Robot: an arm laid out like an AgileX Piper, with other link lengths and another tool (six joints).
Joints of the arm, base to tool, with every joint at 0 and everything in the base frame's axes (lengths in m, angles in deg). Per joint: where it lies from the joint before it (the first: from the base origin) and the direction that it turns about. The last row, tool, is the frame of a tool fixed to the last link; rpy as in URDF.
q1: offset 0 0 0.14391 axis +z
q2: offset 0 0 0 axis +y
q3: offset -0.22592 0 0.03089 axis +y
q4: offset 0.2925 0 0.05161 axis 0.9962 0 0.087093
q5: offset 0 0 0 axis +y
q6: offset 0.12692 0 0.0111 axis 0.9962 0 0.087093
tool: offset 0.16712 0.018 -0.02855 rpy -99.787 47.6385 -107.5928
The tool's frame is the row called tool.
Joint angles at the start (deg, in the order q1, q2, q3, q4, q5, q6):
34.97 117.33 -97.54 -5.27 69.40 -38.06
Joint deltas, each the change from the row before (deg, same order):
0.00 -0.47 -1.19 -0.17 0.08 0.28
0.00 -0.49 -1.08 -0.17 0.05 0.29
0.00 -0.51 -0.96 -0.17 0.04 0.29
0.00 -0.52 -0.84 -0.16 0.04 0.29
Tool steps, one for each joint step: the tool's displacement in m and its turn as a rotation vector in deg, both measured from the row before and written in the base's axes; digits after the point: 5 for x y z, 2 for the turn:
0.00678 0.00396 0.00936 0.81 -1.39 -0.24
0.00622 0.00358 0.00919 0.78 -1.34 -0.25
0.00556 0.00312 0.00892 0.74 -1.26 -0.26
0.00484 0.00268 0.00852 0.69 -1.16 -0.26

